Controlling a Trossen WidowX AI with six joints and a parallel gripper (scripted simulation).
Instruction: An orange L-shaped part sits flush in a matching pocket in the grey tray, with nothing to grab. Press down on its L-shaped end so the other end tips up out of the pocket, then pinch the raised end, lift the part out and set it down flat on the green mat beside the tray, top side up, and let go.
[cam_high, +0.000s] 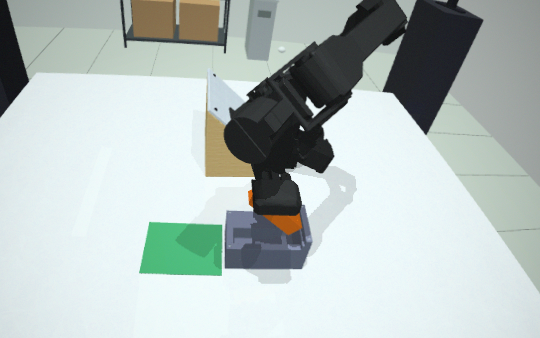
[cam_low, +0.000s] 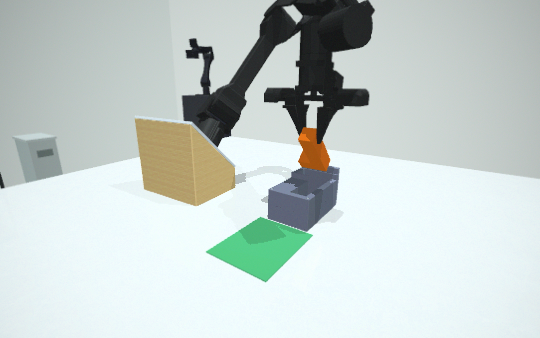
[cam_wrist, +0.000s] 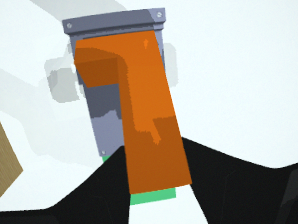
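My gripper tip is 3 cm past the green mat, 13 cm to the left of it and 17 cm above it. The rest, counted from my gripper tip: orange L-shaped part: 1 cm behind, 4 cm to the left, 3 cm below.
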